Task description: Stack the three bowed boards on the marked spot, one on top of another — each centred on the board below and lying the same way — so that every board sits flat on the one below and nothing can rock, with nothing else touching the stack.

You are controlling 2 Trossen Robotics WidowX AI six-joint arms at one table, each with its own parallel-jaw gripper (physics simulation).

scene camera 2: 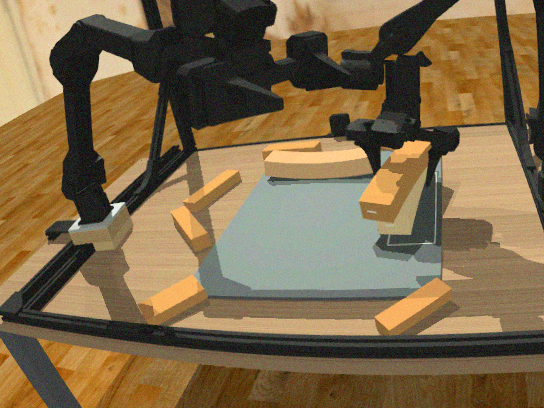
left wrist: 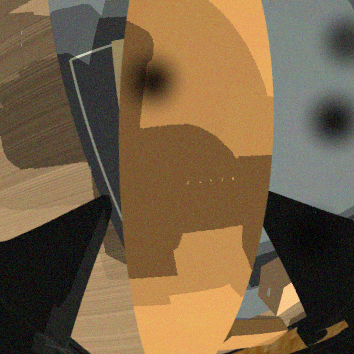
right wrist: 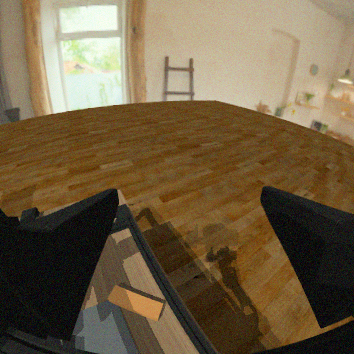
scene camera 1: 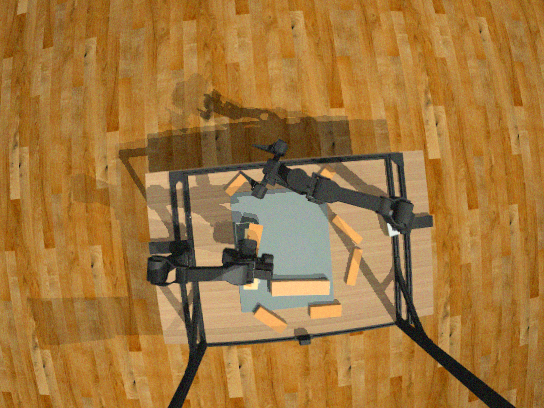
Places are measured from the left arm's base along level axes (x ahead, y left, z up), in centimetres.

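Pixels of known places: left gripper, fingertip midpoint: (left wrist: 182,199); right gripper, fingertip midpoint: (scene camera 2: 319,91) (right wrist: 190,194) (scene camera 1: 245,158); left arm's base at its link origin: (scene camera 1: 183,252); right arm's base at its link origin: (scene camera 2: 96,216).
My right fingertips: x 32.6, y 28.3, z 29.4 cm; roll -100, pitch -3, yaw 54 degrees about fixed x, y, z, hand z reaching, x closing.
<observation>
For each thing: its top centre in the pictures, then the offset to it from my right fingertips. "pt": a spot on its surface instead. Level surfaces: height alone.
- pale bowed board at its top centre: (scene camera 2: 404,173) dz -25.8, dx -5.6, dy -35.3 cm
- white-outlined marked spot at a spot on its surface: (left wrist: 82,105) pt dz -30.8, dx -10.0, dy -24.3 cm
- grey mat at its surface level: dz -30.8 cm
- orange bowed board at its top centre: (left wrist: 198,255) (scene camera 2: 401,159) (scene camera 1: 250,256) dz -22.1, dx -5.4, dy -33.2 cm
- third bowed board at its top centre: (scene camera 2: 320,152) (scene camera 1: 300,288) dz -26.2, dx +11.7, dy -50.3 cm
A pale bowed board (scene camera 2: 405,210) lies on the white-outlined marked spot (scene camera 2: 412,244) (left wrist: 82,105) at the edge of the grey mat (scene camera 1: 299,235) (scene camera 2: 311,235). An orange bowed board (scene camera 1: 255,234) (scene camera 2: 388,186) (left wrist: 197,175) rests on top of it, with its near end jutting past the pale one in scene camera 2. My left gripper (scene camera 1: 248,248) (scene camera 2: 401,167) (left wrist: 182,199) is open, its fingers straddling the orange board without gripping it. A third bowed board (scene camera 1: 299,287) (scene camera 2: 316,162) lies on the mat's far edge. My right gripper (scene camera 1: 250,162) (right wrist: 190,194) is open and empty, raised by the table's edge.
Several straight orange blocks lie around the mat, among them a first (scene camera 1: 235,184) (right wrist: 137,302), a second (scene camera 2: 211,190), a third (scene camera 2: 191,228) and a fourth (scene camera 2: 413,305). A black frame (scene camera 1: 295,162) rims the table. A pale block (scene camera 2: 102,231) sits at the right arm's base.
</observation>
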